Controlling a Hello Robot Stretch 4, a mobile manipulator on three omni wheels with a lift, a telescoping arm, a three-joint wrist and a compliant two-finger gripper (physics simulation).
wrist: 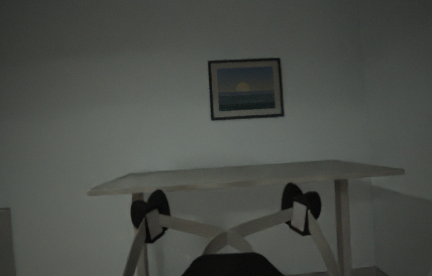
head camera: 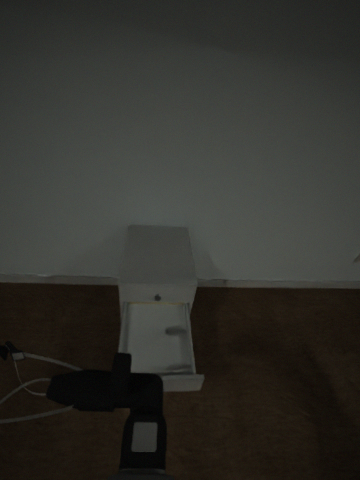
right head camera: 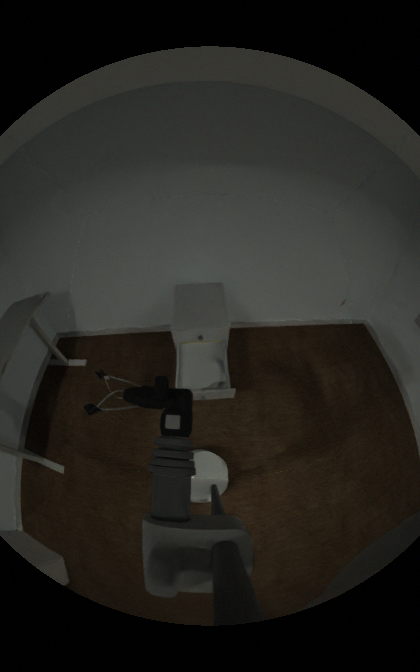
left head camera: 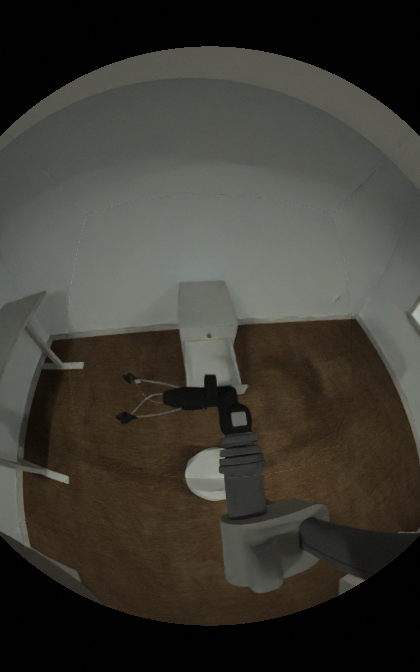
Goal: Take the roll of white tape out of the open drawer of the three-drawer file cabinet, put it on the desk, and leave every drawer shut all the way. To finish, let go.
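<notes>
The file cabinet (head camera: 159, 255) (left head camera: 204, 305) (right head camera: 199, 305) stands against the far wall. Below its shut top front, one drawer (head camera: 184, 383) (left head camera: 243, 388) (right head camera: 216, 394) is pulled far out. Dark shadows lie inside; I cannot make out the white tape in any view. The desk (left head camera: 20, 315) (right head camera: 20, 320) (wrist: 250, 176) is at the left in the side head views and ahead in the wrist view. My gripper (left head camera: 128, 398) (right head camera: 96, 391) (wrist: 225, 203) is open and empty, pointing left, beyond the drawer's left side. My wrist hides part of the drawer's front left in the head view.
A framed picture (wrist: 246, 95) hangs above the desk. Desk legs (left head camera: 44, 345) (right head camera: 48, 342) reach down to the floor at the left. A white round part (left head camera: 206, 467) (right head camera: 212, 467) shows beside my arm, in front of the drawer.
</notes>
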